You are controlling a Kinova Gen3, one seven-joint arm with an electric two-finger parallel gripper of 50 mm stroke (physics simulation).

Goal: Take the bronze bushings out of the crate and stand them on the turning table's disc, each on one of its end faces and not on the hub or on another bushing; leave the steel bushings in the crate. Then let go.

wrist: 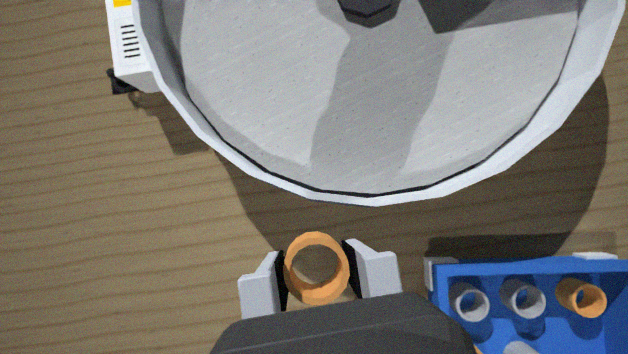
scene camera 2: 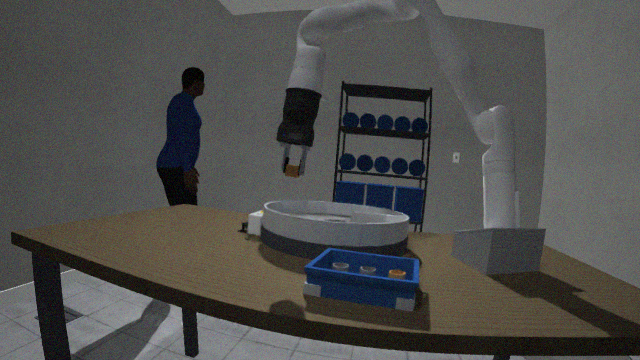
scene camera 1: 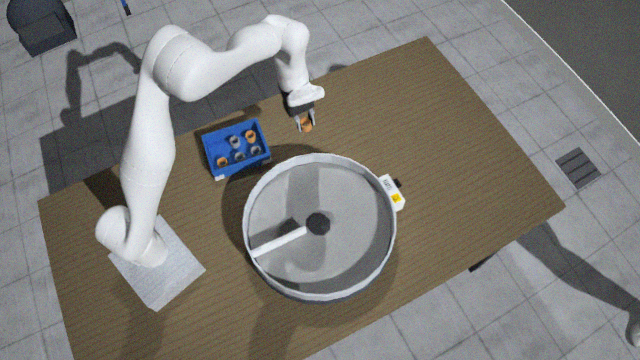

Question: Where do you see a blue crate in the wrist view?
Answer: At 440,273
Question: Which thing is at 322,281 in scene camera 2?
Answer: A blue crate.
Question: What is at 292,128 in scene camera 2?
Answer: My gripper.
